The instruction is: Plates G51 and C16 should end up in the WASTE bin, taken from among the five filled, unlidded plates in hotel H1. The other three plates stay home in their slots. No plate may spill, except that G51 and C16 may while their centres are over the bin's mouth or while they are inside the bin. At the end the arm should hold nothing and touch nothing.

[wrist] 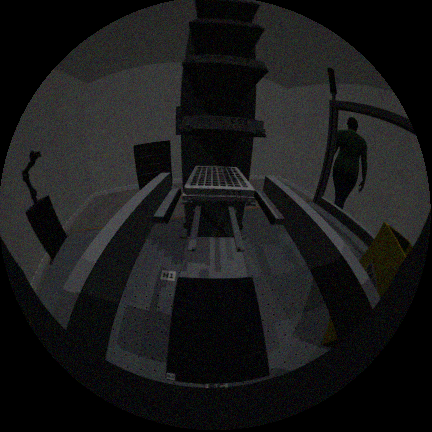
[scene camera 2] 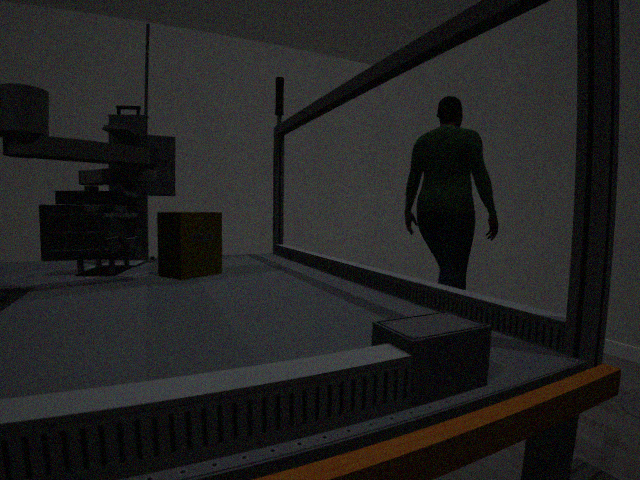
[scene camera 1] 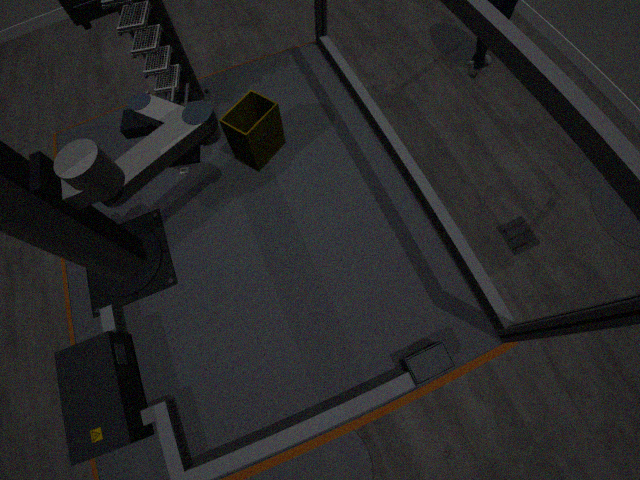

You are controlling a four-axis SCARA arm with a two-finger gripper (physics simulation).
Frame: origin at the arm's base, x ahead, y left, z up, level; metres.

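Seen in the pictures: gripper, fingertip midpoint: (wrist: 217, 182) (scene camera 1: 161, 91); arm's base, link origin: (scene camera 1: 129, 261).
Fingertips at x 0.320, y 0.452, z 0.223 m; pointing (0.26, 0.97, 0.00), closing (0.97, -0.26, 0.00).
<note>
Pixels of each thing's top centre, then the offset from my fingertips to it. "pt": a spot on its surface instead.
- white plate, top centre: (wrist: 217, 173) (scene camera 2: 121, 213) (scene camera 1: 166, 76) dx +0.027, dy +0.085, dz -0.016 m
- shelf edge, surface spot: (wrist: 222, 124) pt dx +0.010, dy +0.024, dz +0.053 m
- yellow WASTE bin, top centre: (scene camera 2: 190, 212) (scene camera 1: 248, 111) dx +0.248, dy -0.221, dz -0.010 m
- black block, top centre: (wrist: 217, 326) (scene camera 2: 104, 251) (scene camera 1: 177, 136) dx -0.018, dy -0.081, dz -0.140 m
- grey box, top centre: (scene camera 2: 431, 324) (scene camera 1: 430, 362) dx +0.430, dy -1.120, dz -0.135 m
Hotel H1 (scene camera 1: 178, 49) (wrist: 222, 95) is the tall dark stack of shelves. Several white gridded plates show on it in scene camera 1. In the wrist view one white plate (wrist: 217, 179) lies level on a low shelf, straight ahead; a shelf edge (wrist: 222, 124) sits above it. The plate names cannot be read. The yellow WASTE bin (scene camera 1: 266, 142) (scene camera 2: 201, 245) (wrist: 390, 250) stands beside the hotel; its inside is too dark to judge. My gripper (wrist: 217, 182) is shut with nothing held; the plate shows beyond its fingertips. The arm hides the gripper in scene camera 1.
A black block (scene camera 1: 188, 156) (wrist: 217, 327) stands below the gripper, in front of the hotel. Low pale rails (scene camera 1: 413, 165) edge the deck. A grey box (scene camera 1: 429, 363) (scene camera 2: 431, 351) sits at its corner. A person (scene camera 2: 448, 191) (wrist: 350, 160) stands outside the frame.
</note>
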